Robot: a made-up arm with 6 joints. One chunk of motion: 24 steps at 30 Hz.
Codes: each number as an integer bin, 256 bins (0 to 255) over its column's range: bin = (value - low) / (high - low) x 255, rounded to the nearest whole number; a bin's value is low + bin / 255 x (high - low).
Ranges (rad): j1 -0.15..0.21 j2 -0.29..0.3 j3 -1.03..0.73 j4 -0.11..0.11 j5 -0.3..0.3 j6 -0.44..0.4
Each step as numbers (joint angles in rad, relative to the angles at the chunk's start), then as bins.
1 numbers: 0.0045 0.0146 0.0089 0.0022 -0.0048 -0.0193
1 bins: 109 132 151 130 125 128
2 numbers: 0.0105 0.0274 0.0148 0.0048 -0.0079 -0.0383
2 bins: 114 137 151 133 124 122
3 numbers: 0.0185 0.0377 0.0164 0.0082 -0.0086 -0.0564
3 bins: 119 142 152 137 124 116
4 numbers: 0.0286 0.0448 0.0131 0.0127 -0.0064 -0.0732
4 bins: 127 145 151 142 125 111
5 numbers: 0.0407 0.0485 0.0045 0.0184 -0.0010 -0.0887
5 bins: 135 146 150 149 127 107
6 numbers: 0.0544 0.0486 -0.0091 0.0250 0.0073 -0.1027
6 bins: 145 146 148 156 131 102
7 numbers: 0.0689 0.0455 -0.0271 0.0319 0.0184 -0.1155
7 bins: 155 145 145 164 135 99
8 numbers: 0.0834 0.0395 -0.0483 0.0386 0.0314 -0.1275
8 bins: 165 142 142 172 141 95
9 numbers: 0.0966 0.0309 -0.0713 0.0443 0.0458 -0.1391
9 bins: 175 139 139 179 147 91
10 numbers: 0.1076 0.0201 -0.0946 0.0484 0.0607 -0.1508
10 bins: 182 134 136 184 153 88
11 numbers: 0.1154 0.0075 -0.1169 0.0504 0.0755 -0.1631
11 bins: 188 129 132 186 160 84
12 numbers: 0.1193 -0.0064 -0.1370 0.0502 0.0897 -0.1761
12 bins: 191 123 129 186 166 80
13 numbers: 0.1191 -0.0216 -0.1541 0.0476 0.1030 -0.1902
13 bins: 191 116 127 183 171 76
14 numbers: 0.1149 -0.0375 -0.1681 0.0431 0.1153 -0.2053
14 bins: 188 109 125 177 177 71
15 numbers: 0.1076 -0.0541 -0.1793 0.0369 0.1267 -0.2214
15 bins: 182 102 123 170 181 66
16 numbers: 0.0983 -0.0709 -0.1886 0.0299 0.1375 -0.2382
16 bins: 176 95 122 162 186 61
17 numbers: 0.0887 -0.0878 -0.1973 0.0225 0.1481 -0.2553
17 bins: 169 87 121 154 190 56
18 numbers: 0.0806 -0.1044 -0.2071 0.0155 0.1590 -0.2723
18 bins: 163 80 119 145 195 51
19 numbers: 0.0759 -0.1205 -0.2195 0.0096 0.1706 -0.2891
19 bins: 160 73 117 139 200 46
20 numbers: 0.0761 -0.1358 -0.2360 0.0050 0.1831 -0.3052
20 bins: 160 67 115 133 205 41
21 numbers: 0.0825 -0.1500 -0.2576 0.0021 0.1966 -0.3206
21 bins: 165 61 112 130 211 36
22 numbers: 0.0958 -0.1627 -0.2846 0.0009 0.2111 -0.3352
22 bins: 174 55 108 129 217 32
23 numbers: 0.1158 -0.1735 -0.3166 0.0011 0.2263 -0.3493
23 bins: 188 50 103 129 224 28
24 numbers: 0.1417 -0.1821 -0.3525 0.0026 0.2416 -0.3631
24 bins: 207 47 98 131 230 23
